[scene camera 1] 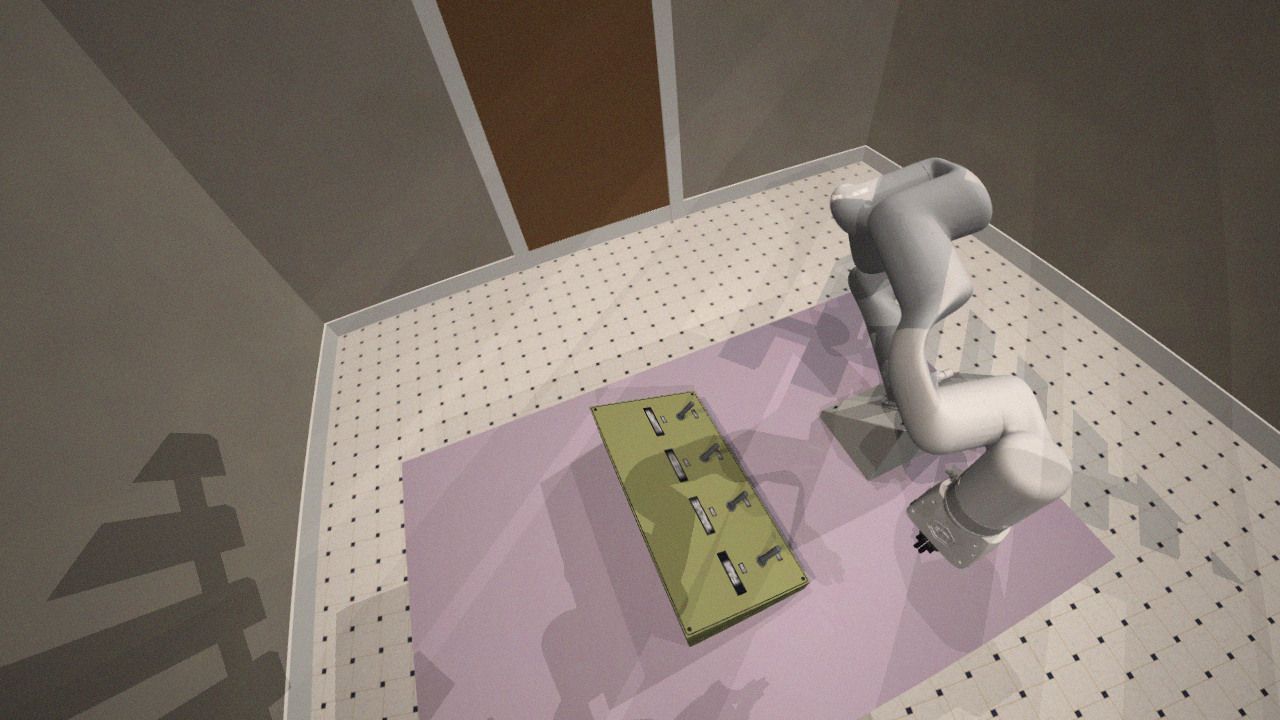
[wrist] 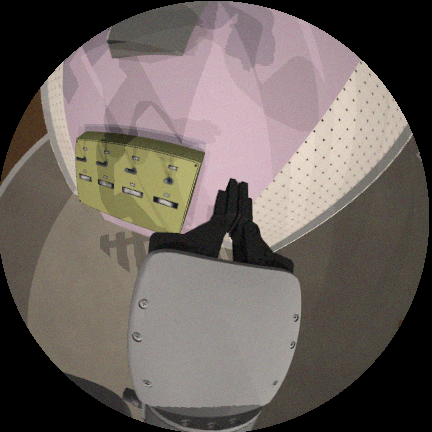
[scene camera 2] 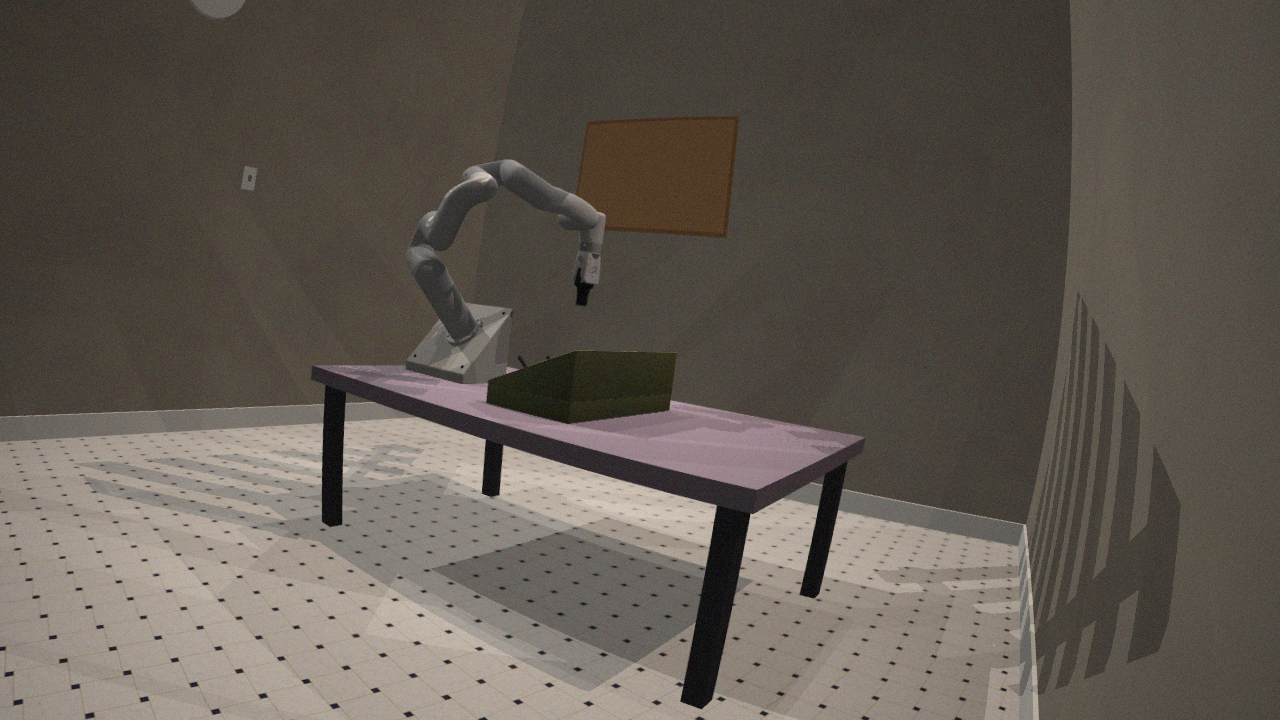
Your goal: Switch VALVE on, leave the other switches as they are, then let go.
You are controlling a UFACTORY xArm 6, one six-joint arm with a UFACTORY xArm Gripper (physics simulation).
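Places are measured from the arm's base along level axes (x left, y ahead, z down), in centimetres.
Where they show: gripper, fingertip midpoint: (scene camera 1: 923, 544) (wrist: 233, 190) (scene camera 2: 581, 305); arm's base, origin of the base link: (scene camera 2: 464, 330).
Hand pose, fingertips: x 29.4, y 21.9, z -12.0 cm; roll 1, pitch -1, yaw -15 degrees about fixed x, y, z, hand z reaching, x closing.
Each offset is from my fingertips to the centre of the thing. Level surfaces: height alone.
An olive switch panel @[dx -25.4, dy +30.9, dz +20.6 cm] (scene camera 1: 707, 604) (scene camera 2: 622, 385) (wrist: 167, 217) with a sloped top stands on the table. It has a row of several dark levers; the end ones are a far lever @[dx -44.5, dy +25.2, dz +15.7 cm] (scene camera 1: 685, 411) and a near lever @[dx -9.0, dy +19.5, dz +15.7 cm] (scene camera 1: 768, 556) (wrist: 169, 180). In scene camera 1 the levers lean in a similar direction, toward the panel's robot-side edge. Each has a label plate, but the lettering is too small and blurred to read, so I cannot tell which is VALVE. My gripper (scene camera 1: 924, 542) (scene camera 2: 581, 302) (wrist: 233, 190) is shut and empty, high above the table and clear of the panel, past its near-lever end.
The arm's grey wedge base (scene camera 1: 868, 434) (scene camera 2: 487, 344) (wrist: 150, 37) stands on the pink table @[dz +26.7 cm] (scene camera 1: 483, 501) (scene camera 2: 787, 461) (wrist: 225, 100), across from the panel's lever-side edge. The raised arm reaches out from it. Shadows fall across the panel and table.
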